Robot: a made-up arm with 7 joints. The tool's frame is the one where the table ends. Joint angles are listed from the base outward.
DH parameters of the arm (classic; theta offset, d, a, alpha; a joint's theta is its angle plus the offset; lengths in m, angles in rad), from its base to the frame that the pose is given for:
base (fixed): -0.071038 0 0 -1.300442
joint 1: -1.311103 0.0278 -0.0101 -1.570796
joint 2: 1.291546 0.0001 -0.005 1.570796
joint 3: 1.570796 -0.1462 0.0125 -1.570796
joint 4: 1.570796 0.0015 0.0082 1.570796
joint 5: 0 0.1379 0 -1.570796
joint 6: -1.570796 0 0.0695 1.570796
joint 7: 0 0 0 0
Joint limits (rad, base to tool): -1.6..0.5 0..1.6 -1.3..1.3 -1.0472..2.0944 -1.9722..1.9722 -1.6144..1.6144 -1.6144..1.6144
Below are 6 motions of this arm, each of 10 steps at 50 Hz.
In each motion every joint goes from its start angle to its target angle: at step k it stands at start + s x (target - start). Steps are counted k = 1, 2, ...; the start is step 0. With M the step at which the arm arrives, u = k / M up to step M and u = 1 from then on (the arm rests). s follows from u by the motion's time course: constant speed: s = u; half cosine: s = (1 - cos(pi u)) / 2; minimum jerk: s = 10 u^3 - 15 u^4 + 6 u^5.
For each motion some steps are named. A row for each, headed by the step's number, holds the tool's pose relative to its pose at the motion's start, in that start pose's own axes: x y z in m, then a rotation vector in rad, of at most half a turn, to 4 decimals.
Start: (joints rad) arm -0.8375 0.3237 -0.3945 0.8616 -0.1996 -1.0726 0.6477
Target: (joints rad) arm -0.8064 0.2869 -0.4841 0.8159 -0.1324 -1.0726 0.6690
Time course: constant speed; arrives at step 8
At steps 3, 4, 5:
3: -0.0076 -0.0086 0.0005 -0.0140 0.0042 -0.0444
4: -0.0102 -0.0114 0.0007 -0.0190 0.0054 -0.0590
5: -0.0128 -0.0142 0.0010 -0.0241 0.0066 -0.0736

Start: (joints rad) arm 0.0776 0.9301 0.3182 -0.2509 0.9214 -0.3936 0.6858
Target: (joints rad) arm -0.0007 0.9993 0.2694 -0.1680 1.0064 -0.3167 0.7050
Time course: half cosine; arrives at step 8
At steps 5, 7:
5: 0.0040 -0.0047 -0.0103 0.0949 -0.0152 -0.0254
7: 0.0056 -0.0061 -0.0146 0.1336 -0.0216 -0.0345

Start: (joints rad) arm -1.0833 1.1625 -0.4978 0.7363 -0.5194 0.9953 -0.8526
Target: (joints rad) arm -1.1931 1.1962 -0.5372 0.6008 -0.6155 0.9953 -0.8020
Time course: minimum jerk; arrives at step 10
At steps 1, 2, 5, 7, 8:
1: -0.0001 -0.0002 0.0003 0.0011 -0.0012 -0.0003
2: -0.0009 -0.0013 0.0022 0.0076 -0.0084 -0.0017
5: -0.0086 -0.0117 0.0185 0.0654 -0.0714 -0.0149
7: -0.0149 -0.0202 0.0300 0.1095 -0.1177 -0.0251
8: -0.0170 -0.0229 0.0334 0.1233 -0.1319 -0.0282

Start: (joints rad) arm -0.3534 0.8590 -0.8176 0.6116 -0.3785 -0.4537 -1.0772
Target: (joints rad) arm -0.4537 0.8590 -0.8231 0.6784 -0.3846 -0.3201 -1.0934
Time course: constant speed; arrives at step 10
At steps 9, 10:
9: -0.0134 0.0174 0.0005 -0.0735 0.0805 0.0426
10: -0.0150 0.0193 0.0007 -0.0819 0.0889 0.0478

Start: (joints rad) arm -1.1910 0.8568 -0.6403 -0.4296 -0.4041 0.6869 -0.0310
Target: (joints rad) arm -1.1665 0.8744 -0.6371 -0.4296 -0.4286 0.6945 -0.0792
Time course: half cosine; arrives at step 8
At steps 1, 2, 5, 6, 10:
1: -0.0001 -0.0001 -0.0003 -0.0009 0.0014 -0.0024
2: -0.0002 -0.0002 -0.0010 -0.0034 0.0052 -0.0094
5: -0.0010 -0.0011 -0.0049 -0.0163 0.0244 -0.0444
6: -0.0013 -0.0013 -0.0060 -0.0202 0.0300 -0.0548
10: -0.0015 -0.0016 -0.0070 -0.0238 0.0351 -0.0642

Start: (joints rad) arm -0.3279 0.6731 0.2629 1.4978 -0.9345 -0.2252 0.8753
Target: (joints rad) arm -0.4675 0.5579 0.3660 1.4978 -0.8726 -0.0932 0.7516
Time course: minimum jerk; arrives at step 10
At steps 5, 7, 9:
5: -0.0229 -0.0161 -0.0131 0.0259 0.1095 -0.1286
7: -0.0399 -0.0262 -0.0211 0.0430 0.1816 -0.2183
9: -0.0481 -0.0306 -0.0245 0.0508 0.2141 -0.2601

